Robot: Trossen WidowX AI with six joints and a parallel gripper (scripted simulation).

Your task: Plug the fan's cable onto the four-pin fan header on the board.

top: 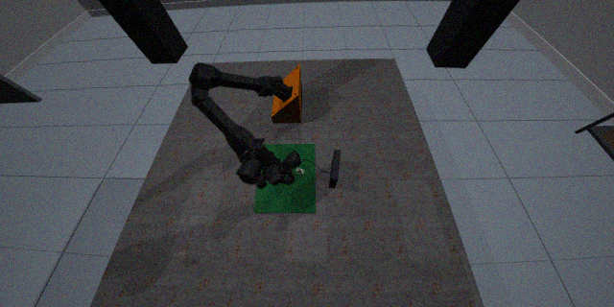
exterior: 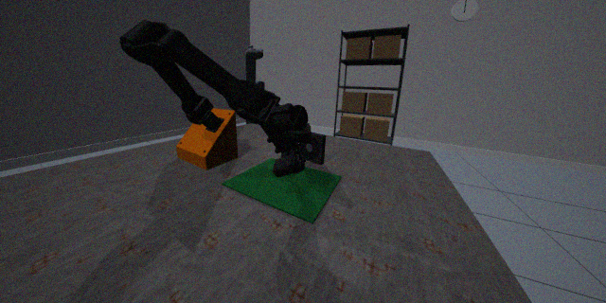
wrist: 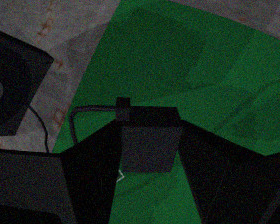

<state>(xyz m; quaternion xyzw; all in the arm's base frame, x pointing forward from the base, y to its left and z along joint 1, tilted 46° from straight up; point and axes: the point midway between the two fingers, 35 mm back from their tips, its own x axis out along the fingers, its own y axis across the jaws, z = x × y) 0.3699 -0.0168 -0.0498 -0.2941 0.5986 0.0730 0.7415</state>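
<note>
The green board lies 4 cm behind my gripper tip, 3 cm to the right of it and 7 cm below it. From my gripper tip the other things lie so: white four-pin header 6 cm behind, 3 cm to the left, 5 cm below; then black plug 1 cm behind; then black fan 6 cm behind, 16 cm to the left, 1 cm above.
</note>
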